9 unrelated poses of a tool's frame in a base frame.
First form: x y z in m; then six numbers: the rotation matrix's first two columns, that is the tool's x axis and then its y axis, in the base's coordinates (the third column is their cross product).
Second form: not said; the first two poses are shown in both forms.
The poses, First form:
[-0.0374 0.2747 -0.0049 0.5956 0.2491 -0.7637 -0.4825 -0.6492 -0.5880]
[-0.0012 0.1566 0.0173 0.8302 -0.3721 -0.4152 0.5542 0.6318 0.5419]
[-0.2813 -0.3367 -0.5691 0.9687 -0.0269 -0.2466 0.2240 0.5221 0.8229]
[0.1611 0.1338 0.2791 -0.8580 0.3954 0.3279 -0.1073 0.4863 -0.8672]
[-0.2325 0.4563 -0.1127 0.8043 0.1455 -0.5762 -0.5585 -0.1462 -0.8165]
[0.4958 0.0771 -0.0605 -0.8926 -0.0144 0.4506 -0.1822 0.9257 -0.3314]
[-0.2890 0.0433 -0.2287 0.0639 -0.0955 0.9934 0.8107 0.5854 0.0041]
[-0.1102 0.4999 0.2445 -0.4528 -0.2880 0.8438 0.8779 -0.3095 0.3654]
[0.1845 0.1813 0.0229 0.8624 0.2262 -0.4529 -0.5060 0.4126 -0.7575]
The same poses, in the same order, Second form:
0.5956 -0.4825 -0.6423 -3.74; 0.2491 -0.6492 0.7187 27.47; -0.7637 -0.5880 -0.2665 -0.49; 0 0 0 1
0.8302 0.5542 0.0607 -0.12; -0.3721 0.6318 -0.6800 15.66; -0.4152 0.5419 0.7307 1.73; 0 0 0 1
0.9687 0.2240 0.1066 -28.13; -0.0269 0.5221 -0.8524 -33.67; -0.2466 0.8229 0.5118 -56.91; 0 0 0 1
-0.8580 -0.1073 -0.5023 16.11; 0.3954 0.4863 -0.7792 13.38; 0.3279 -0.8672 -0.3748 27.91; 0 0 0 1
0.8043 -0.5585 -0.2030 -23.25; 0.1455 -0.1462 0.9785 45.63; -0.5762 -0.8165 -0.0363 -11.27; 0 0 0 1
-0.8926 -0.1822 -0.4123 49.58; -0.0144 0.9257 -0.3779 7.71; 0.4506 -0.3314 -0.8289 -6.05; 0 0 0 1
0.0639 0.8107 -0.5819 -28.90; -0.0955 0.5854 0.8051 4.33; 0.9934 0.0041 0.1148 -22.87; 0 0 0 1
-0.4528 0.8779 0.1559 -11.02; -0.2880 -0.3095 0.9062 49.99; 0.8438 0.3654 0.3930 24.45; 0 0 0 1
0.8624 -0.5060 0.0155 18.45; 0.2262 0.4126 0.8824 18.13; -0.4529 -0.7575 0.4703 2.29; 0 0 0 1

